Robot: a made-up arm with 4 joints.
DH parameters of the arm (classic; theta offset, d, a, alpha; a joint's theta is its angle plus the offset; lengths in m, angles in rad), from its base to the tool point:
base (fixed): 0.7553 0 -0.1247 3.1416
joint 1: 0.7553 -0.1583 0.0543 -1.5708
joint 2: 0 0.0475 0.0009 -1.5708
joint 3: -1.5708 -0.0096 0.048 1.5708
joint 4: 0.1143 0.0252 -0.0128 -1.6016
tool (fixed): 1.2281 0.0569 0 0
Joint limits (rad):
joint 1: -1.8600..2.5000
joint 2: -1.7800..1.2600
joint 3: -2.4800..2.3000
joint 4: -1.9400..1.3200
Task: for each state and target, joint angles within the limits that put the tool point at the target. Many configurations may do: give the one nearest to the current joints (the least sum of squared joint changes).
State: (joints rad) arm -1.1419 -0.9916 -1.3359 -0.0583
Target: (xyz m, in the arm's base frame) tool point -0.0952 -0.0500 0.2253
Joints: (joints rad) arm -1.6965 -0.5915 -1.9611 -0.6797
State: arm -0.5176 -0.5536 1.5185 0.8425
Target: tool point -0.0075 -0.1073 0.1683
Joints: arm -0.6980 -0.5385 1.4926 0.9594
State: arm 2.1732 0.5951 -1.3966 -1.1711
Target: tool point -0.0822 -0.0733 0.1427
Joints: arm 2.1398 0.8956 -1.9564 -0.7284
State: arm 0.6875 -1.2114 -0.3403 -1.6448
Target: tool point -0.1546 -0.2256 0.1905
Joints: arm 0.6775 -1.1219 -0.1299 -1.7516
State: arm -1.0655 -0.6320 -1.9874 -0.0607
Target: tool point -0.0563 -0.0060 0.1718
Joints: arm -1.4434 -0.9021 -2.0990 0.4632
